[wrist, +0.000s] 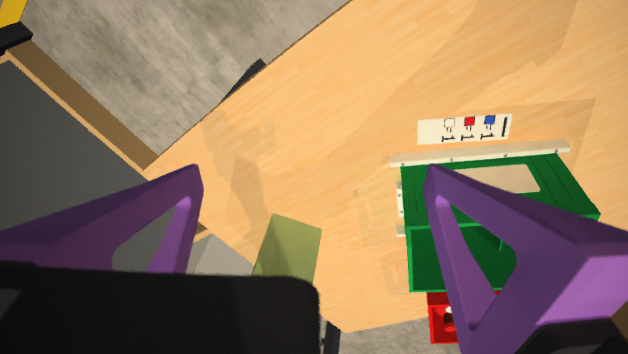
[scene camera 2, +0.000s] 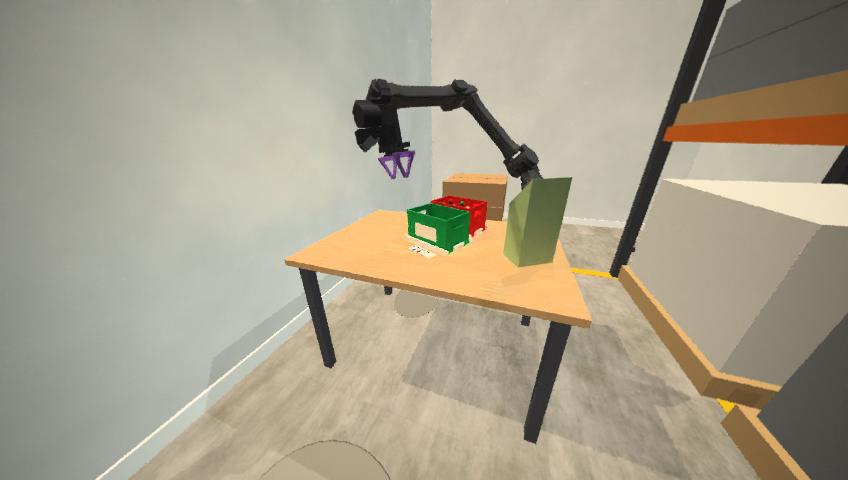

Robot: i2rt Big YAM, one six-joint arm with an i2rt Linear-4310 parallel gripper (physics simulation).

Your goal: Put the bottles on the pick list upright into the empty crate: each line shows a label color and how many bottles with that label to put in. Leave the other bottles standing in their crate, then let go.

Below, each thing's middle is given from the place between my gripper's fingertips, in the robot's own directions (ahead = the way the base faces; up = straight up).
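The pick list card (wrist: 495, 126) is 4 cm ahead of my hand, 28 cm to the right of it and 40 cm below it.
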